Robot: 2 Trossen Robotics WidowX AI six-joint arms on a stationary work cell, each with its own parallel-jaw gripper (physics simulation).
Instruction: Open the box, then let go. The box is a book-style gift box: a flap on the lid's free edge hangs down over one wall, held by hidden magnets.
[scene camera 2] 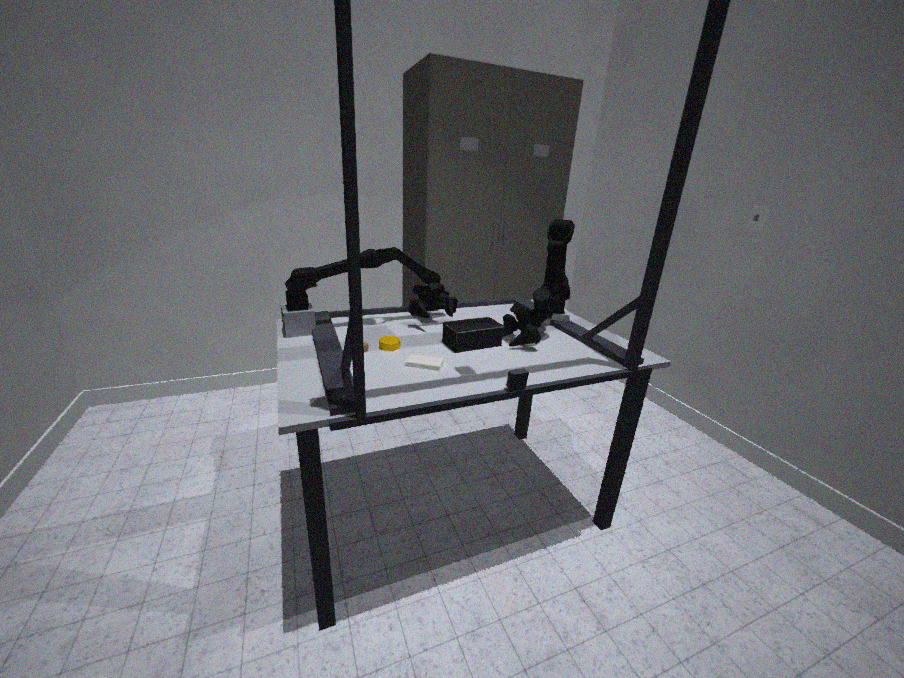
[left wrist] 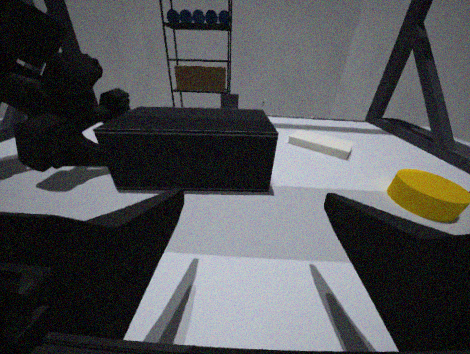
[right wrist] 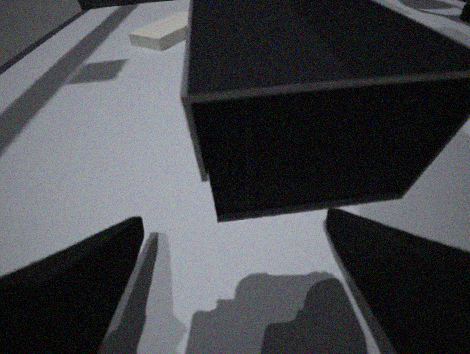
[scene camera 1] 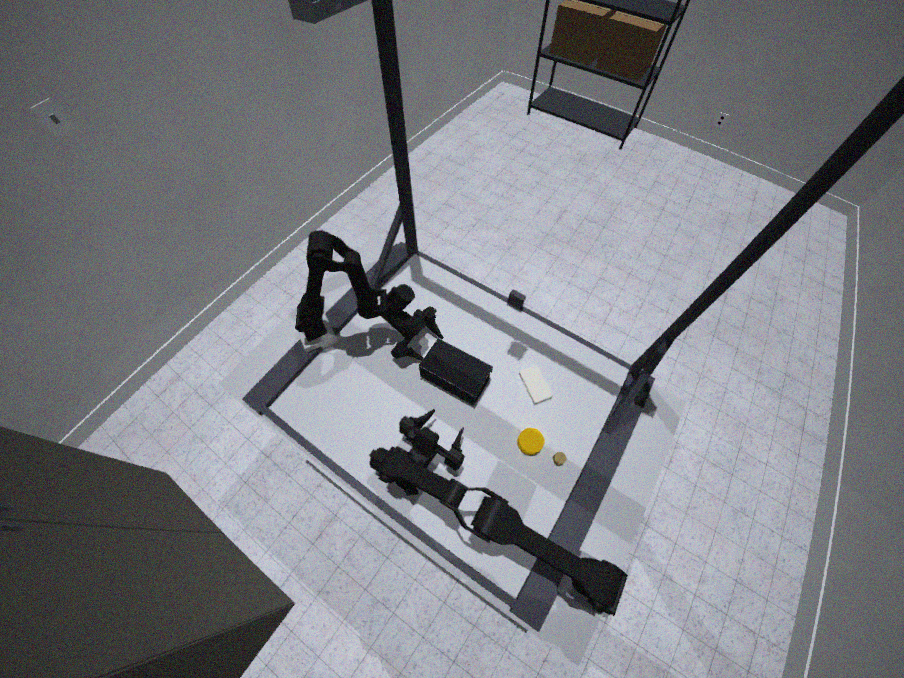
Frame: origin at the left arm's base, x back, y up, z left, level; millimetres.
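Seen in the pictures: left gripper, fingertip midpoint: (scene camera 2: 441, 316) (left wrist: 254, 197) (scene camera 1: 448, 418); right gripper, fingertip midpoint: (scene camera 2: 502, 341) (right wrist: 236, 221); left arm's base, origin of the base link: (scene camera 2: 297, 307) (scene camera 1: 594, 583); right arm's base, origin of the base link: (scene camera 2: 555, 310) (scene camera 1: 314, 329).
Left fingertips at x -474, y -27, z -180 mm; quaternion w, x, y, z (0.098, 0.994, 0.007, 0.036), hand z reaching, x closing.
Pixels of each thing's top centre, then the offset from my left fingertips to it. "spot": a spot on its surface instead.
- black box, middle of its top: (right wrist: 281, 3) (left wrist: 194, 116) (scene camera 1: 455, 366) (scene camera 2: 473, 324) dx -57, dy +13, dz -139 mm
- flap, surface spot: (right wrist: 195, 137) spot: dx -149, dy -3, dz -192 mm
- cream block, middle of its top: (right wrist: 171, 23) (left wrist: 321, 139) (scene camera 1: 535, 383) (scene camera 2: 424, 360) dx +164, dy -47, dz -232 mm
- yellow disc, middle of its top: (left wrist: 432, 184) (scene camera 1: 531, 440) (scene camera 2: 389, 339) dx +221, dy -35, dz -67 mm
- small tan round piece, middle of its top: (scene camera 1: 560, 457) dx +309, dy -39, dz -63 mm
The black box (scene camera 1: 455, 370) (scene camera 2: 473, 335) (left wrist: 195, 160) (right wrist: 320, 145) stands on the table with its lid down. The flap (right wrist: 195, 137) shows edge-on in the right wrist view, hanging along the box's left wall there. My right gripper (scene camera 1: 431, 348) (scene camera 2: 512, 332) (right wrist: 236, 221) is open and empty, close to one short end of the box. Whether a finger touches the box is not clear. My left gripper (scene camera 1: 447, 421) (scene camera 2: 438, 312) (left wrist: 254, 197) is open and empty, above the table, facing the long wall opposite the flap, apart from it.
A cream block (scene camera 1: 535, 384) (scene camera 2: 424, 361) (left wrist: 320, 145) (right wrist: 160, 32) lies beyond the box's other short end. A yellow disc (scene camera 1: 530, 441) (scene camera 2: 389, 343) (left wrist: 427, 195) and a small tan round piece (scene camera 1: 559, 458) lie farther along. Dark posts (scene camera 1: 396, 131) (scene camera 2: 350, 182) rise at the table's edges.
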